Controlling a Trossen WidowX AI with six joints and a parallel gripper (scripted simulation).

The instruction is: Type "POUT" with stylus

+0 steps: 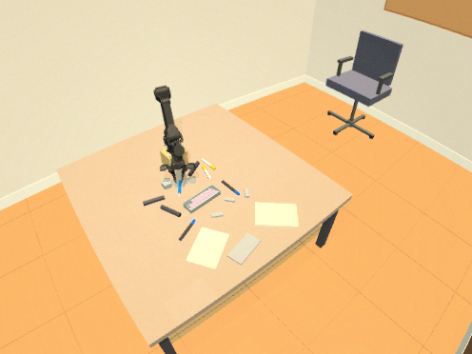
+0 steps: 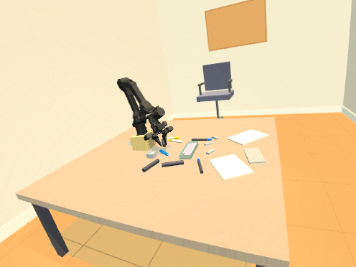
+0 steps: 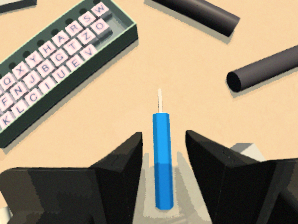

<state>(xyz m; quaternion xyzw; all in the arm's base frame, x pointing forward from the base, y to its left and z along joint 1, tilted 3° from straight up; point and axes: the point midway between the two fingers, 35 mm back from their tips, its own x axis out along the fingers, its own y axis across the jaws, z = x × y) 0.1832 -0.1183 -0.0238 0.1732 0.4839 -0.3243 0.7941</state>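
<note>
Right now my gripper tip is 5 cm above the blue stylus, 1 cm to the left of it and 1 cm short of it. Also, from my gripper tip: grey pad: 51 cm ahead, 6 cm below, 5 cm to the right; grey block: 8 cm behind, 4 cm below, 3 cm to the right.
</note>
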